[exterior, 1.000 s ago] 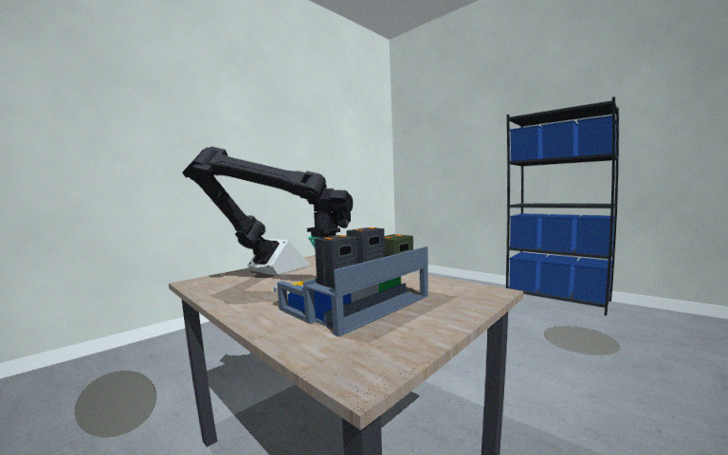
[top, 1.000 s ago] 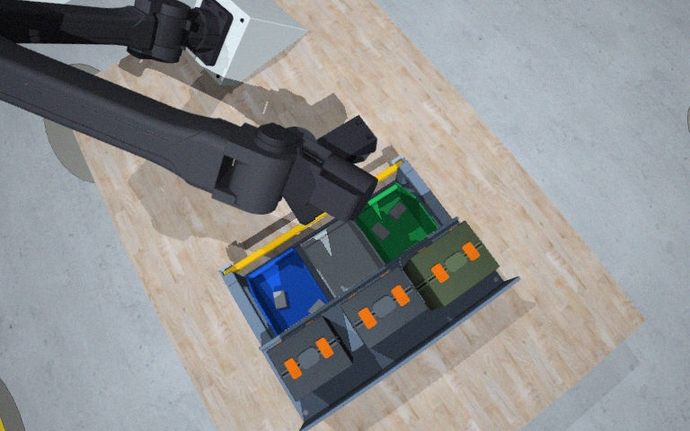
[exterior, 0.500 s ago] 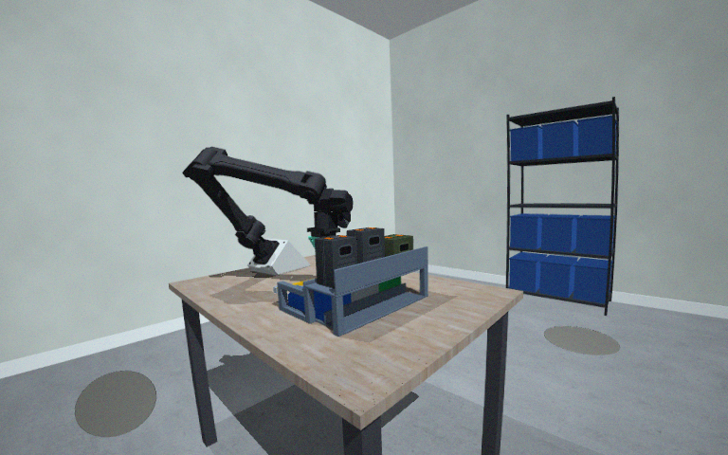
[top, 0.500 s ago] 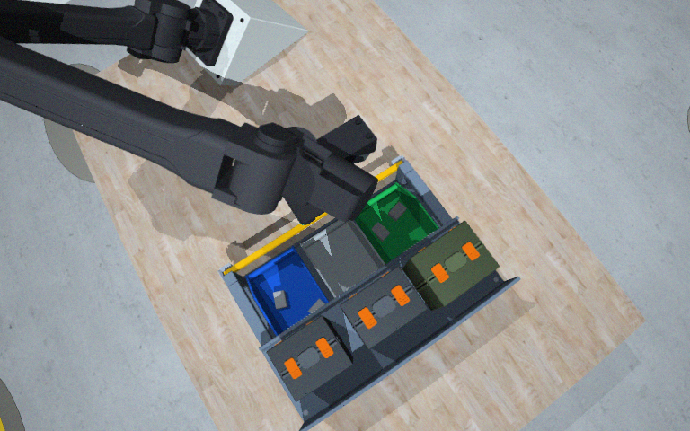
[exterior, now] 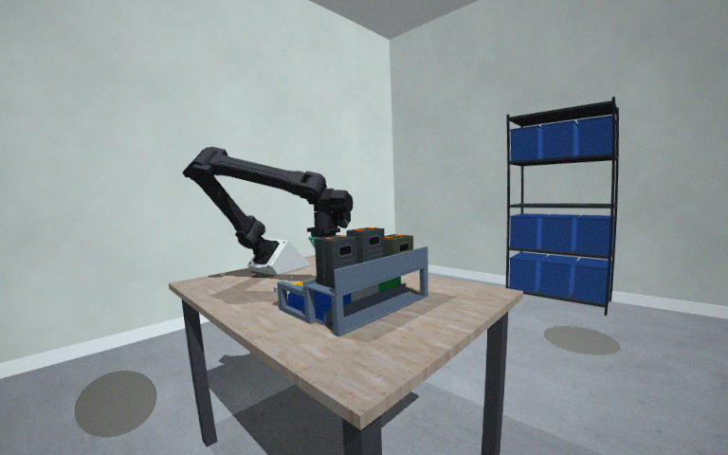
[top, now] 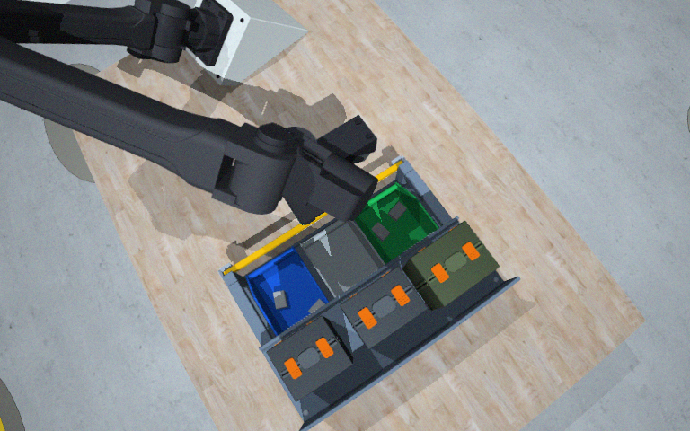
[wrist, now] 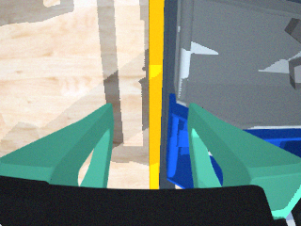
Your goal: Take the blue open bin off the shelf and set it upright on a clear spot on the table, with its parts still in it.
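Now: the yellow rod 7 cm below my hand. The rest, counted from my hand: grey bin (11 cm ahead, 2 cm to the right, 9 cm below); blue open bin (8 cm ahead, 13 cm to the right, 9 cm below); green bin (13 cm ahead, 9 cm to the left, 9 cm below).
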